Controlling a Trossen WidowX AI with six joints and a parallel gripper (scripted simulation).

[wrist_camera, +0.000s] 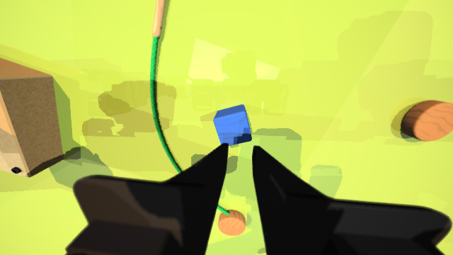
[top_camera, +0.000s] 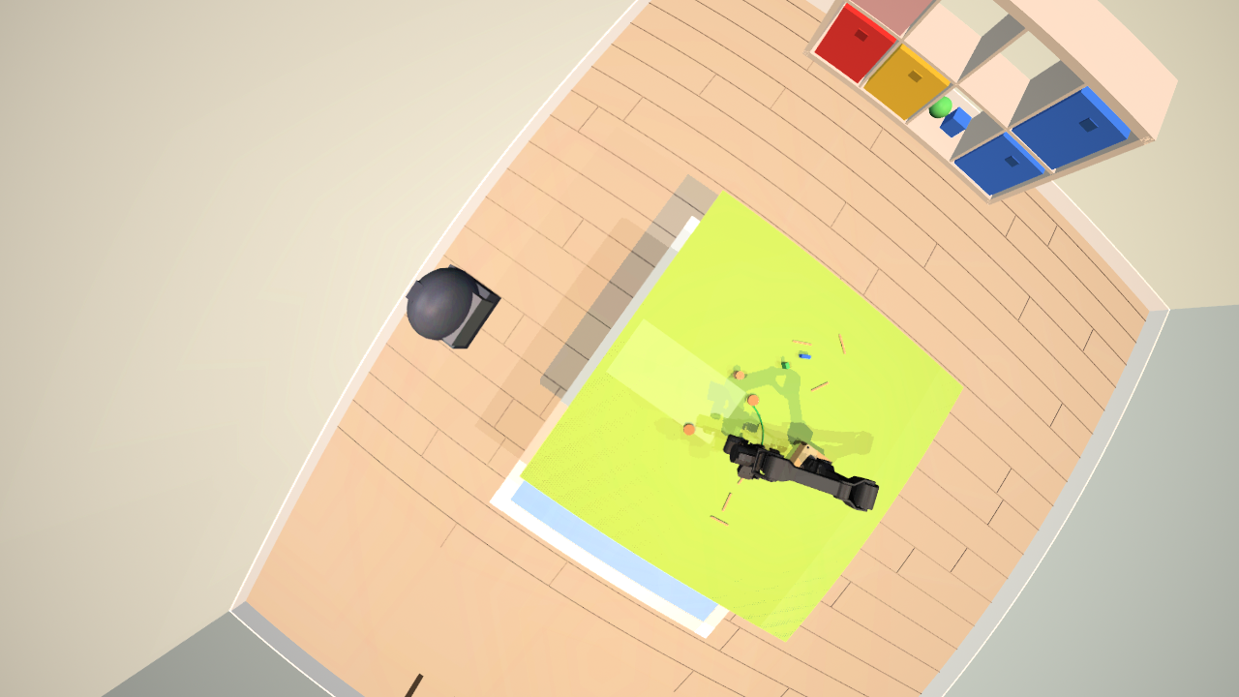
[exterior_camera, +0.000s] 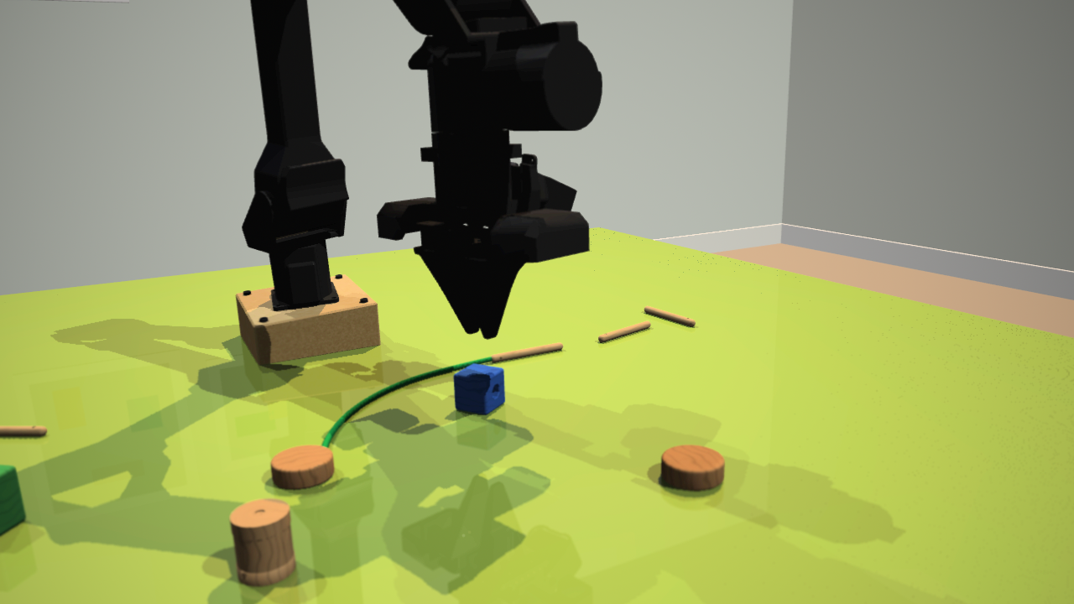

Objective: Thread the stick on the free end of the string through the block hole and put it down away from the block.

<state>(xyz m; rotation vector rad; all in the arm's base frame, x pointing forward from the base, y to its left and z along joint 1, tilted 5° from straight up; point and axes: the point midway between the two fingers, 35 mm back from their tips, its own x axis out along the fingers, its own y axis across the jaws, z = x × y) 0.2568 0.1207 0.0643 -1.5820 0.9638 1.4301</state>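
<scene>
Now: gripper tip 50 mm above the blue block and 10 mm past it. From my gripper tip the other things lie so: green block 320 mm to the right, 70 mm ahead, 40 mm below; then wooden cylinder 170 mm to the right, 170 mm ahead, 40 mm below.
</scene>
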